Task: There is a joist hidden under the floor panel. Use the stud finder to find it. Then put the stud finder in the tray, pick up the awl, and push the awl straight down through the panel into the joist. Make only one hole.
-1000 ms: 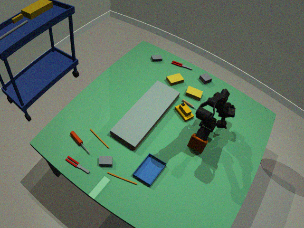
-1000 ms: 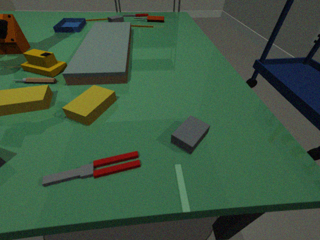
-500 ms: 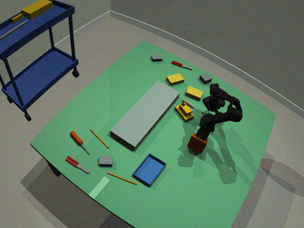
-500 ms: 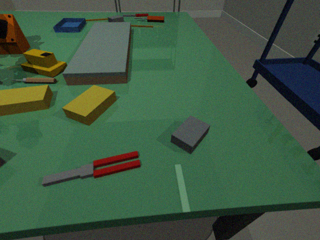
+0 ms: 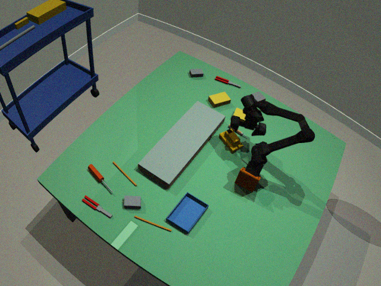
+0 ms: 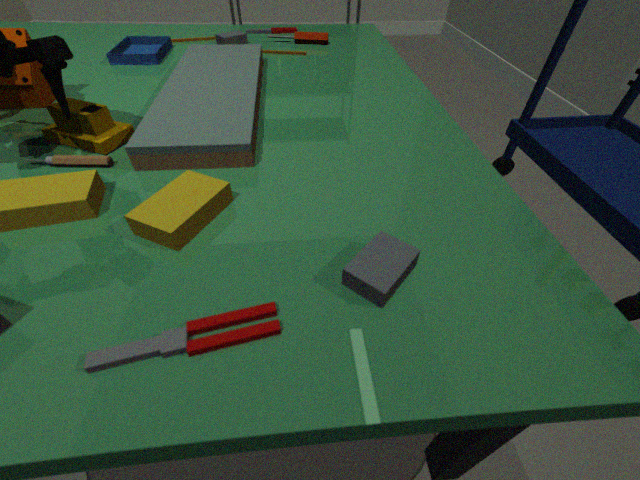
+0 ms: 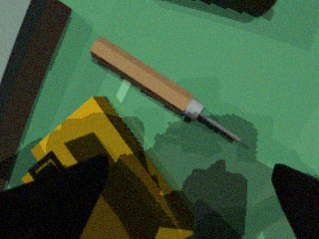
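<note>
The awl lies 40 mm below my gripper tip, 30 mm ahead of it and 20 mm to the right of it. Round my gripper tip: blue tray: 530 mm to the left, 60 mm behind, 40 mm below; then yellow stud finder: 60 mm to the left, 50 mm ahead.
</note>
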